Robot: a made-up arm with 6 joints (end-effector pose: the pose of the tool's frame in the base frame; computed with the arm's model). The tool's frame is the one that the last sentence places.
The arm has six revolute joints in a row. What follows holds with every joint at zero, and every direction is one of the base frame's. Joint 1 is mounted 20.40 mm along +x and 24.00 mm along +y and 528.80 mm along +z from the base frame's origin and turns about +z. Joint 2 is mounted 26.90 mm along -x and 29.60 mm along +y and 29.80 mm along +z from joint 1 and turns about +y. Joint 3 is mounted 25.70 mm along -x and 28.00 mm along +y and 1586.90 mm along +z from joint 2 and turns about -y. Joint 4 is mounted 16.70 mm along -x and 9.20 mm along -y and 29.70 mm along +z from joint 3 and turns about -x. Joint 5 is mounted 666.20 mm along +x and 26.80 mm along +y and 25.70 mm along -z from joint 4 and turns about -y. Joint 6 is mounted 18.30 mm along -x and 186.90 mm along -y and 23.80 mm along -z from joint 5 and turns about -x. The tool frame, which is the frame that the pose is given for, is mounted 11.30 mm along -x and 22.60 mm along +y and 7.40 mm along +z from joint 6; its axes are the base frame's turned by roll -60.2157, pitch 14.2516 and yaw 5.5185 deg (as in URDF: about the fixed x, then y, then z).
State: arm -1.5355 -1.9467 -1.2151 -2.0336 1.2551 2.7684
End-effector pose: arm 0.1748 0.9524 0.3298 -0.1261 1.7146 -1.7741
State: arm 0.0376 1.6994 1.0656 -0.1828 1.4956 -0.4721
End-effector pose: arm 2.0691 0.0186 -0.0481 -0.5338 -0.6822 -0.1396
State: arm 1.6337 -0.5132 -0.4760 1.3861 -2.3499 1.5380
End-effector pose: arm -0.0148 -0.1768 2.1362 1.8426 -0.8445 -0.4102
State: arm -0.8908 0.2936 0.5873 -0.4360 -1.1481 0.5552
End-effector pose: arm 0.5958 -0.8008 2.2255 -0.7477 0.9687 0.2971
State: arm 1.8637 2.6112 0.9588 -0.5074 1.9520 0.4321
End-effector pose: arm -0.1247 0.6779 -1.4741 -1.2485 -1.0384 1.0208
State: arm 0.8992 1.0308 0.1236 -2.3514 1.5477 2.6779
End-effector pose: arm 0.9122 1.4881 0.8187 -2.0868 2.0680 0.6216
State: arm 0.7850 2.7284 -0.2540 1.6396 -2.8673 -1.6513
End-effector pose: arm -0.0133 0.0528 -1.1890 2.3094 0.2314 0.5978
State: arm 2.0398 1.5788 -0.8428 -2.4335 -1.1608 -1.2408
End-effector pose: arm -0.5962 0.8674 0.2077 0.6326 1.8976 -0.8968
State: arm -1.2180 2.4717 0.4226 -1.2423 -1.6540 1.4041
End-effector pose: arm 0.2221 -0.5436 -1.1584 1.1825 0.0318 0.9212
